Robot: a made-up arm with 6 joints.
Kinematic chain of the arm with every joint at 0, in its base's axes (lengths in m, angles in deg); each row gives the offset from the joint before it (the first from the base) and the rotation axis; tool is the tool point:
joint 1: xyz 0 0 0.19 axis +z
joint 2: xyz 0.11 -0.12 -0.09 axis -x
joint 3: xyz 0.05 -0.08 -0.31 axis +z
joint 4: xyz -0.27 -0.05 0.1 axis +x
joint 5: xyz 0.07 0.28 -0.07 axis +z
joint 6: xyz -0.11 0 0.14 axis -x
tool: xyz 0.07 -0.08 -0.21
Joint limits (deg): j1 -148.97..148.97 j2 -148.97..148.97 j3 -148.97..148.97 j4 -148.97..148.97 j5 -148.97..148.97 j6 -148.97..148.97
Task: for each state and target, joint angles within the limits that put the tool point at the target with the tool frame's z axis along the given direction. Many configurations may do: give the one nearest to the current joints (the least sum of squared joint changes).
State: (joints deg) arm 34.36 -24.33 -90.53 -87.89 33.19 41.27
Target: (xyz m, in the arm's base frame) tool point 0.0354 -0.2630 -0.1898 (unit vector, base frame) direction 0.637 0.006 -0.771
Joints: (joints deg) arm -12.94 24.26 -102.78 -104.48 49.40 49.57
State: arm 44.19 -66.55 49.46 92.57 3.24 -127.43
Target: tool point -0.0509 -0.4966 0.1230 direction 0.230 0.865 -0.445
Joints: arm 10.35 -38.27 29.21 79.14 32.09 -106.62
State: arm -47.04 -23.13 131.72 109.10 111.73 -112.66
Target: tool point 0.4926 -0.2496 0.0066 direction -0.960 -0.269 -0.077
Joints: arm -22.65 -64.86 148.97 94.58 133.29 -136.71
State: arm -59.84 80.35 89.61 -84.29 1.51 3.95
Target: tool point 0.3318 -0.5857 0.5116 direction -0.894 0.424 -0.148
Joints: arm -7.69 100.58 89.11 -99.56 9.06 -28.73
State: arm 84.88 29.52 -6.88 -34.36 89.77 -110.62
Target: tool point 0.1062 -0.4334 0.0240 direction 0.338 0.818 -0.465
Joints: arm 57.52 39.41 28.63 -5.96 88.42 -105.41
